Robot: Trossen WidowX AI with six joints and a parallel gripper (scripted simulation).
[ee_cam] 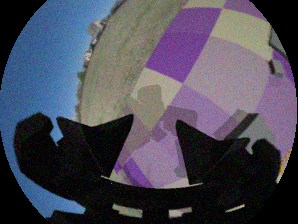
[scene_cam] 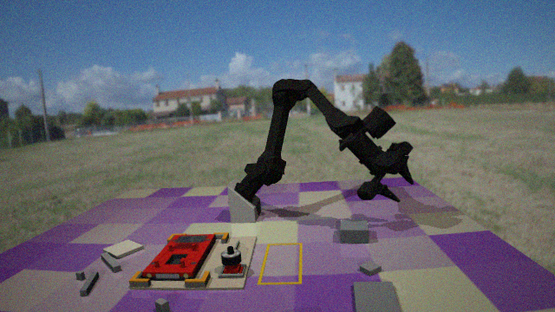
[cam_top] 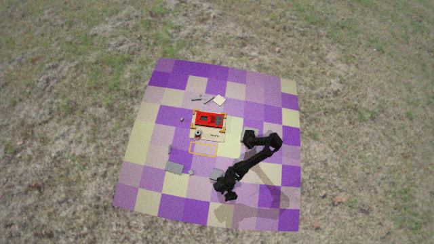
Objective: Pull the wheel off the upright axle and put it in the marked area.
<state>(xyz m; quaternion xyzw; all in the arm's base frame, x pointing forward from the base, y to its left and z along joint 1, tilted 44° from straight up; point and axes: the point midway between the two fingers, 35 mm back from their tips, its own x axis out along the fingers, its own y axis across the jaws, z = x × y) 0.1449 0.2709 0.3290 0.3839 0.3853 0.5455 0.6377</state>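
Right now the dark wheel is 43 cm to the right of my gripper tip, 21 cm ahead of it and 5 cm below it. The rest, counted from my gripper tip: tile: 74 cm to the right, 9 cm below, 7 cm ahead; then upright axle: 43 cm to the right, 21 cm ahead, 6 cm below.
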